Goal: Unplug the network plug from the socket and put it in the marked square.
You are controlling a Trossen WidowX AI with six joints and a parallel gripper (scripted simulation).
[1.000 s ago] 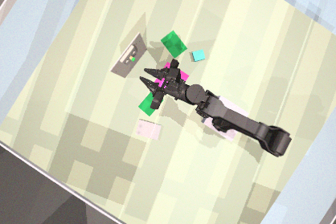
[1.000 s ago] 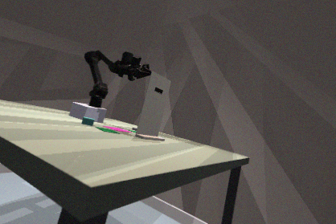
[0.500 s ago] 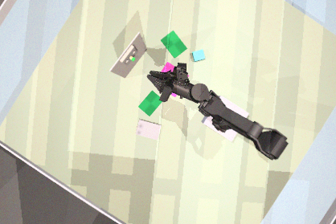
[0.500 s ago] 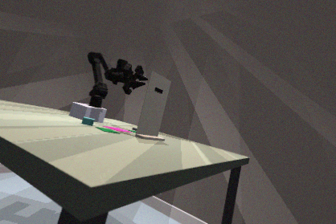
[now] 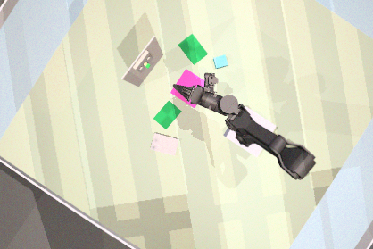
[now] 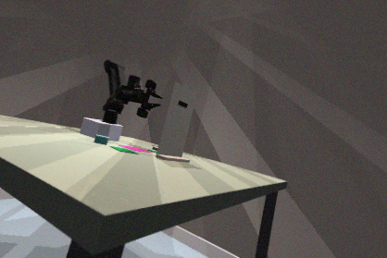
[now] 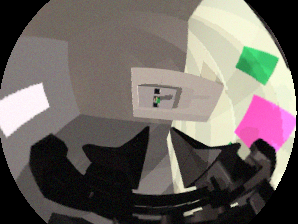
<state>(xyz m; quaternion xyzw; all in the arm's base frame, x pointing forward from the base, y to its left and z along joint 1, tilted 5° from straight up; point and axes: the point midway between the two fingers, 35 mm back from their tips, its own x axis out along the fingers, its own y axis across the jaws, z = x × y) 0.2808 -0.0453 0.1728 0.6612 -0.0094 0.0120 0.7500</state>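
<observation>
Right now the network plug is 12 cm ahead of my gripper tip and 3 cm to the right of it. The rest, counted from my gripper tip: pale panel (14 cm ahead, 4 cm to the right, 10 cm below); magenta patch (5 cm behind, 3 cm to the right, 25 cm below).
</observation>
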